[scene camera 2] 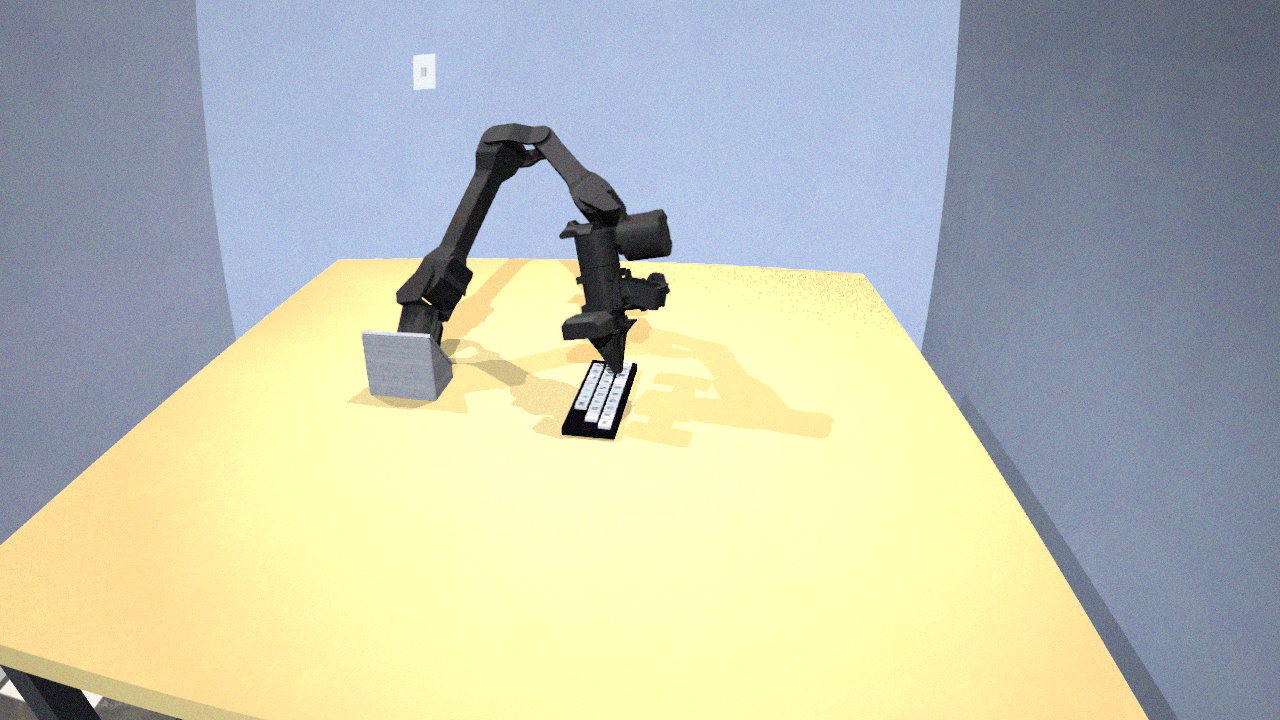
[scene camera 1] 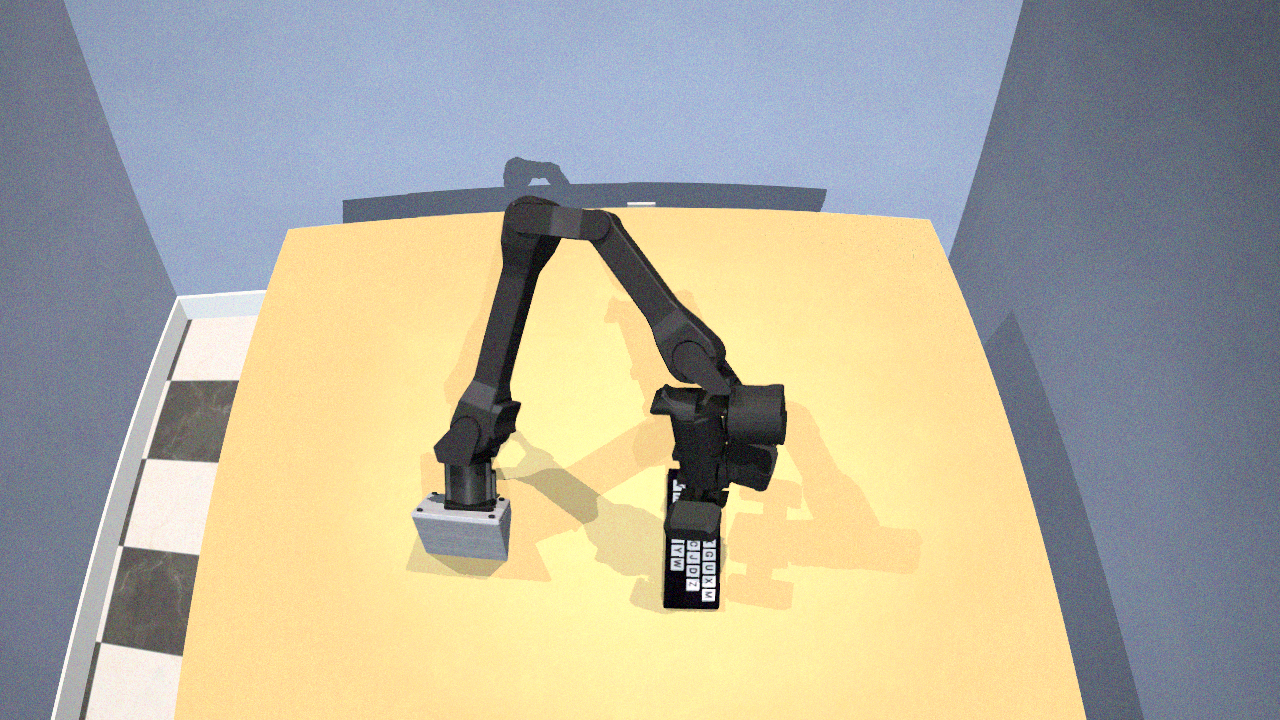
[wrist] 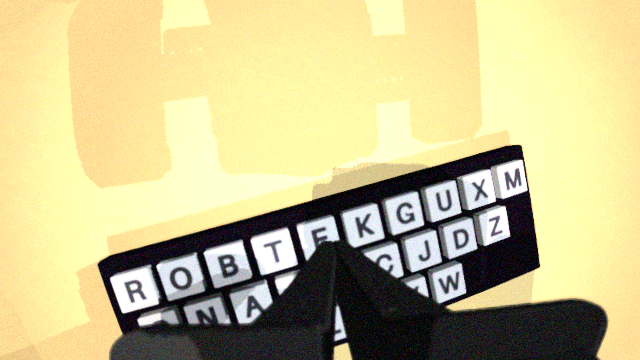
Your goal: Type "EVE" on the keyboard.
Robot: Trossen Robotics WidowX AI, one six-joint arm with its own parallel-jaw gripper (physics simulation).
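Places are measured from the arm's base along level axes (x back, y left, z down), in centimetres.
Where they show: gripper, fingertip midpoint: (scene camera 2: 618, 373) (wrist: 332, 252); arm's base at its link origin: (scene camera 2: 414, 348) (scene camera 1: 468, 504).
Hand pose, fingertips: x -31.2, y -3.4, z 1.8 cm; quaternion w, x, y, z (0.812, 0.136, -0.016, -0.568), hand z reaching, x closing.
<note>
Things, the pixels of their top centre, and the offset from my fingertips. Level surfaces: height alone.
- black keyboard at its top centre: (wrist: 352, 275) (scene camera 1: 694, 534) (scene camera 2: 602, 389) dx +2.2, dy -0.6, dz +2.4 cm
- E key at its top centre: (wrist: 320, 239) dx +0.1, dy +0.1, dz +2.4 cm
- T key at its top centre: (wrist: 274, 252) dx -0.2, dy +2.1, dz +2.4 cm
- K key at its top centre: (wrist: 363, 226) (scene camera 2: 615, 394) dx +0.4, dy -1.9, dz +2.4 cm
- yellow table at its surface level: dz +4.1 cm
The black keyboard (scene camera 1: 677, 592) (scene camera 2: 577, 428) (wrist: 512, 255) with white letter keys lies flat on the table. My gripper (scene camera 2: 616, 369) (wrist: 332, 252) is shut and empty and points down at the keyboard; scene camera 1 hides its tips behind the arm. In the wrist view the fingertips cover the lower part of the E key (wrist: 318, 230), in the row nearest the top of that view, between the T key (wrist: 274, 251) and the K key (wrist: 364, 225). The tips are at the key or very close above it; I cannot tell whether it is pressed. The V key does not show in the wrist view.
The arm's grey base block (scene camera 1: 460, 532) (scene camera 2: 400, 365) stands on the yellow table (scene camera 1: 850, 644) (scene camera 2: 626, 573), left of the keyboard in both scene views. Blue-grey walls stand behind and at the sides. The arm's shadows fall across the table around the keyboard.
</note>
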